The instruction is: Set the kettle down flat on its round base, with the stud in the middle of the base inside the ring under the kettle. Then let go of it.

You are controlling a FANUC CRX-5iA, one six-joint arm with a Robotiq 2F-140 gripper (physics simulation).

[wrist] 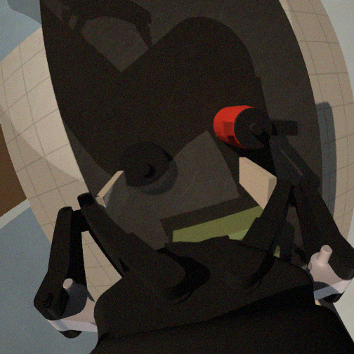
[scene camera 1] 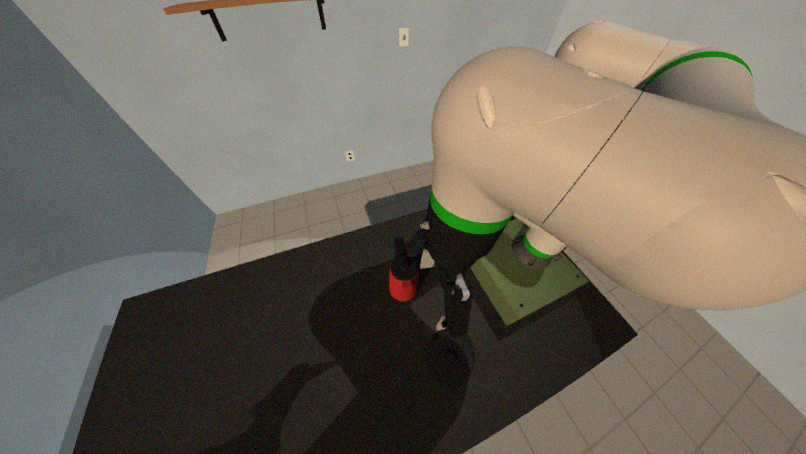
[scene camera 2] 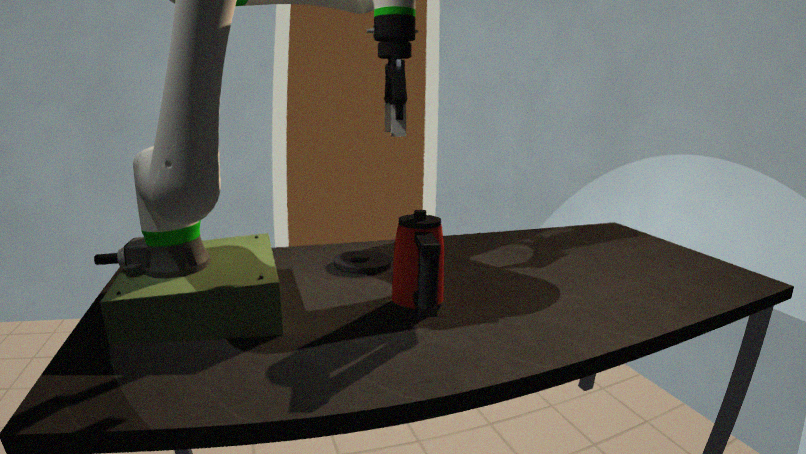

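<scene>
The red kettle (scene camera 1: 403,286) (scene camera 2: 403,267) (wrist: 227,126) stands upright on the dark table, apart from its base. Its black handle faces scene camera 2 and points right in the wrist view. The ring under it is hidden. The black round base (scene camera 1: 446,360) (scene camera 2: 345,268) (wrist: 135,156) lies flat on the table; its stud shows dimly at the middle in the wrist view (wrist: 148,169). My gripper (scene camera 1: 433,291) (scene camera 2: 395,124) (wrist: 183,176) is open and empty. It hangs high above the table, pointing down, with its fingertips well above the kettle's lid.
The dark table (scene camera 1: 225,332) (scene camera 2: 631,293) (wrist: 285,65) bears a green mounting block (scene camera 1: 544,298) (scene camera 2: 191,310) (wrist: 215,226) under the arm's foot. The base lies between the block and the kettle in scene camera 2. Arm shadows darken the table around kettle and base.
</scene>
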